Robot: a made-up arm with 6 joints. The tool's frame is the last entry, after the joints. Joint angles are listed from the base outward.
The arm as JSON. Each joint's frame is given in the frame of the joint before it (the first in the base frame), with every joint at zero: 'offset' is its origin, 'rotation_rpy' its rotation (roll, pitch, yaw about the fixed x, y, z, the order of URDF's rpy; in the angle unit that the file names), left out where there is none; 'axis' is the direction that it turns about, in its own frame. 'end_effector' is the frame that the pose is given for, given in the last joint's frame.
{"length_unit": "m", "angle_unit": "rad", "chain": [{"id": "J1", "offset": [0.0, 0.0, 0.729], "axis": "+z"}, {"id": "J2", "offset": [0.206, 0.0, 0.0], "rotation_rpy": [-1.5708, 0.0, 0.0], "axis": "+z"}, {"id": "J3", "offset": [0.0, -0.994, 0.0], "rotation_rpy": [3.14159, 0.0, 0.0], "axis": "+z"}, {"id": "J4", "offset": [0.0, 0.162, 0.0], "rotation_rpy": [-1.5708, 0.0, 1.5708], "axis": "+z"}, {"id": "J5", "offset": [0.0, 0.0, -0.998], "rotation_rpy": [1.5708, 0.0, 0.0], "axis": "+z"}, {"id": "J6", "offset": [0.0, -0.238, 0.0], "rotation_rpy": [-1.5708, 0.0, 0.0], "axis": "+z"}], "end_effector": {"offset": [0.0, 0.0, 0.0], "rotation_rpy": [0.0, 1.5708, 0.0]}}
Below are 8 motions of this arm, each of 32 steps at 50 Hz.
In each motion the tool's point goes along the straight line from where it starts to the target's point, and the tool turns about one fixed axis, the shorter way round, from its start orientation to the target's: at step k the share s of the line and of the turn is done. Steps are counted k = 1, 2, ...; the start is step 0. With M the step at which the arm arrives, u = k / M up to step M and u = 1 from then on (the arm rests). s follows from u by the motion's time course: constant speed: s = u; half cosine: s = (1 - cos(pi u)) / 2; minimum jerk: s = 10 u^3 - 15 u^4 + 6 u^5.
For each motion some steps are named. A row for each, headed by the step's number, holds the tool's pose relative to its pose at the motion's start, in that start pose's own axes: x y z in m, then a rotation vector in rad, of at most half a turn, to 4 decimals.
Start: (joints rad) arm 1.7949 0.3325 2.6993 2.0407 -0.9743 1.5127
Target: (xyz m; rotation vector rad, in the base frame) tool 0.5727 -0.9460 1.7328 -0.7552 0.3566 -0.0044
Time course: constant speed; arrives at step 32
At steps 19, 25, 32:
19: 0.2695 0.1302 -0.3897 -0.0043 0.0241 0.3414
25: 0.3546 0.1713 -0.5128 -0.0056 0.0317 0.4492
32: 0.4539 0.2193 -0.6564 -0.0072 0.0406 0.5750

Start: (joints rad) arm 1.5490 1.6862 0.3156 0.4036 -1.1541 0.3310
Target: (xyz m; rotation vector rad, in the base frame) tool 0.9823 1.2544 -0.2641 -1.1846 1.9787 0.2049
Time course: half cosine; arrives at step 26
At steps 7, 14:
7: 0.0457 -0.1043 -0.0995 0.1797 -0.0239 0.1059
14: 0.1522 -0.3468 -0.3309 0.5977 -0.0796 0.3523

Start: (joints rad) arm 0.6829 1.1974 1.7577 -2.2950 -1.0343 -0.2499
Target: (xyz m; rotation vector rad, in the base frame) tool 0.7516 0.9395 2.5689 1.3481 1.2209 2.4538
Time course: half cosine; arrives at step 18
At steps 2, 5, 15, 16, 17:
2: 0.0134 0.0139 -0.0225 -0.0014 0.0106 -0.0012
5: 0.0792 0.0821 -0.1332 -0.0084 0.0626 -0.0074
15: 0.4135 0.4287 -0.6959 -0.0437 0.3271 -0.0385
16: 0.4298 0.4457 -0.7233 -0.0454 0.3400 -0.0400
17: 0.4398 0.4560 -0.7402 -0.0465 0.3479 -0.0410

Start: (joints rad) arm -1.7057 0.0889 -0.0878 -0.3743 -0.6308 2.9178
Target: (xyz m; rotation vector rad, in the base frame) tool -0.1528 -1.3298 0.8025 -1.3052 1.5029 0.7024
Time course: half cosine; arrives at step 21
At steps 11, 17, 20, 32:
11: 0.2179 0.2218 0.2568 -0.1492 -0.1889 0.1276
17: 0.3703 0.3770 0.4363 -0.2536 -0.3210 0.2168
20: 0.4033 0.4105 0.4752 -0.2761 -0.3495 0.2361
32: 0.4056 0.4128 0.4779 -0.2777 -0.3515 0.2374

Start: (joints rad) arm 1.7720 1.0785 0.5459 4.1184 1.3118 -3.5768
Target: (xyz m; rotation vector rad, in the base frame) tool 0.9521 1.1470 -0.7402 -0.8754 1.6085 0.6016
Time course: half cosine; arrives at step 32
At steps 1, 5, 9, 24, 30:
1: 0.0041 0.0014 -0.0024 0.0015 0.0014 0.0022
5: 0.0997 0.0335 -0.0583 0.0378 0.0332 0.0535
9: 0.3087 0.1037 -0.1806 0.1170 0.1029 0.1658
24: 1.4416 0.4840 -0.8431 0.5465 0.4804 0.7741
30: 1.6727 0.5616 -0.9783 0.6341 0.5574 0.8982

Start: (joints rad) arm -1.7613 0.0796 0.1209 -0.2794 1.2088 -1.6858
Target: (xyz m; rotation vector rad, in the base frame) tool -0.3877 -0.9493 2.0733 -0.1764 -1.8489 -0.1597
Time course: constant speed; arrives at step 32
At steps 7, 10, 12, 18, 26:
7: -0.0294 0.0735 0.0242 -0.0313 0.0018 0.0674
10: -0.0420 0.1050 0.0346 -0.0447 0.0026 0.0963
12: -0.0504 0.1260 0.0416 -0.0537 0.0031 0.1156
18: -0.0756 0.1890 0.0623 -0.0805 0.0047 0.1734
26: -0.1092 0.2730 0.0900 -0.1163 0.0068 0.2504

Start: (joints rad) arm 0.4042 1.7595 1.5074 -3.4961 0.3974 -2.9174
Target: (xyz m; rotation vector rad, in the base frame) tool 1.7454 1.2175 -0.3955 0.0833 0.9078 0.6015
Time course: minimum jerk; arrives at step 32
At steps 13, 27, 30, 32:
13: 0.0746 0.0964 -0.2567 0.0276 0.0768 0.0460
27: 0.2206 0.2850 -0.7587 0.0815 0.2269 0.1360
30: 0.2268 0.2931 -0.7803 0.0839 0.2334 0.1398
32: 0.2273 0.2937 -0.7820 0.0840 0.2339 0.1401

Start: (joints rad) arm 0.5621 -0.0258 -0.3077 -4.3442 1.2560 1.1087
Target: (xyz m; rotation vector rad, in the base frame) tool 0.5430 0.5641 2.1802 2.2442 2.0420 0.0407
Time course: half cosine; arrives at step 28
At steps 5, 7, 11, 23, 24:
5: -0.0305 -0.0537 -0.0141 -0.0467 0.0365 0.0242
7: -0.0582 -0.1027 -0.0269 -0.0893 0.0698 0.0463
11: -0.1331 -0.2348 -0.0615 -0.2042 0.1596 0.1058
23: -0.3670 -0.6475 -0.1695 -0.5630 0.4402 0.2918
24: -0.3778 -0.6665 -0.1745 -0.5796 0.4531 0.3004

